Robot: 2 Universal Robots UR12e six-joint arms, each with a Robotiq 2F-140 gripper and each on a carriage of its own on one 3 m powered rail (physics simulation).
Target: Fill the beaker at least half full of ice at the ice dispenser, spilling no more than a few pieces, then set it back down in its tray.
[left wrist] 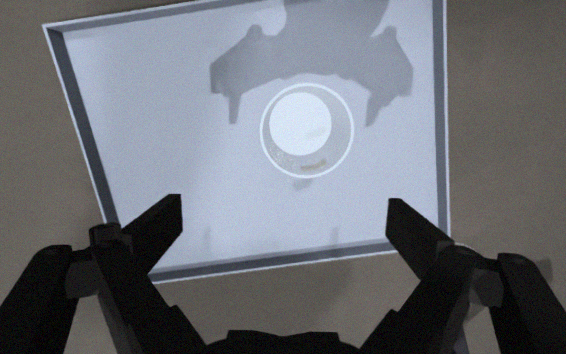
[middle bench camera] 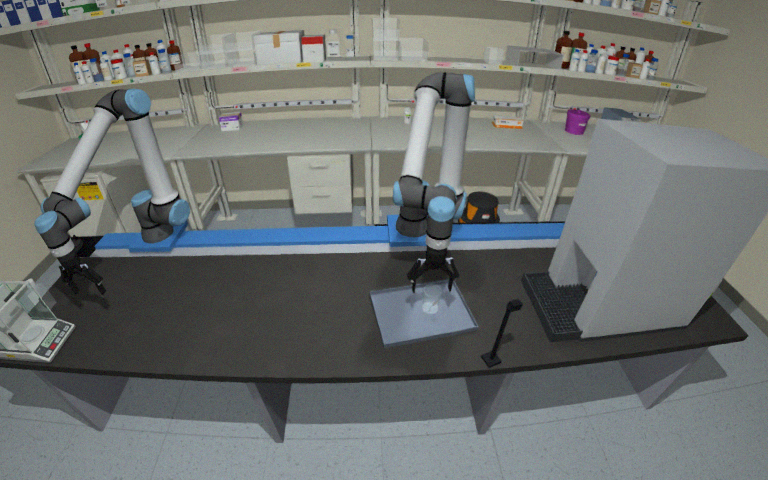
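The clear glass beaker [middle bench camera: 431, 301] [left wrist: 342, 130] stands upright in the grey tray [middle bench camera: 399, 333] [left wrist: 145, 165]; no ice shows in it. My left gripper [middle bench camera: 434, 288] [left wrist: 284, 214] is open above the tray, its fingers wide apart. In the left wrist view the beaker lies beyond the fingertips, apart from them. The ice dispenser [middle bench camera: 640, 226] is the tall grey box at the right, with a black grated drip tray [middle bench camera: 549, 311] at its foot. My right gripper [middle bench camera: 89, 290] is open and empty at the far left, above the bench.
A thin black stand [middle bench camera: 499, 333] rises between the grey tray and the dispenser, near the bench's front edge. A balance with a glass draft shield [middle bench camera: 42, 336] stands at the left end. The blue rail [middle bench camera: 283, 236] runs behind the bench.
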